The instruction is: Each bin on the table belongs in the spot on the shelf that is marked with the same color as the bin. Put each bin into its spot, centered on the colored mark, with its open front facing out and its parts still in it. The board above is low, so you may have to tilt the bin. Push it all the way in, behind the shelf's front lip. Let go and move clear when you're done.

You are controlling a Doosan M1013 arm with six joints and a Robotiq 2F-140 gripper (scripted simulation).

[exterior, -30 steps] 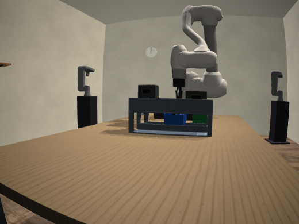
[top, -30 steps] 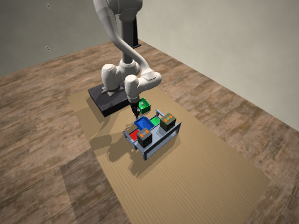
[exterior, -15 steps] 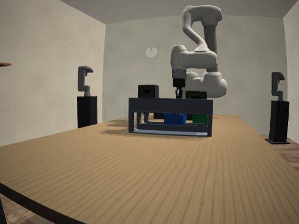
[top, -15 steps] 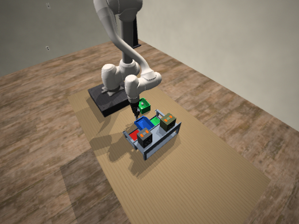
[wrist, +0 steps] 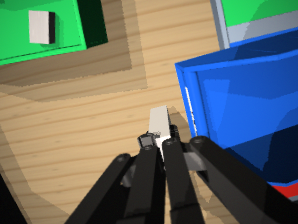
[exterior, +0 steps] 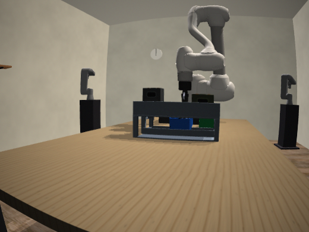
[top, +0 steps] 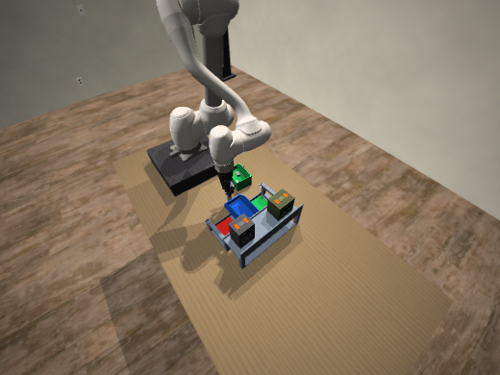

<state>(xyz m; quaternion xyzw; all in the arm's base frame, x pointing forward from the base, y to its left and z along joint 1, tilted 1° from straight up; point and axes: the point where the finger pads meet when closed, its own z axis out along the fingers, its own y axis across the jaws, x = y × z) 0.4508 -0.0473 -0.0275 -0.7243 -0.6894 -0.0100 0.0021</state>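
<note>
Right now the blue bin is 110 mm ahead of my hand, 10 mm to the right of it and 10 mm below it. The rest, counted from my hand: olive box: 270 mm ahead, 100 mm to the left, 90 mm above; black box: 260 mm ahead, 130 mm to the right, 100 mm above; green bin: 150 mm to the left, 100 mm behind, 20 mm below.
</note>
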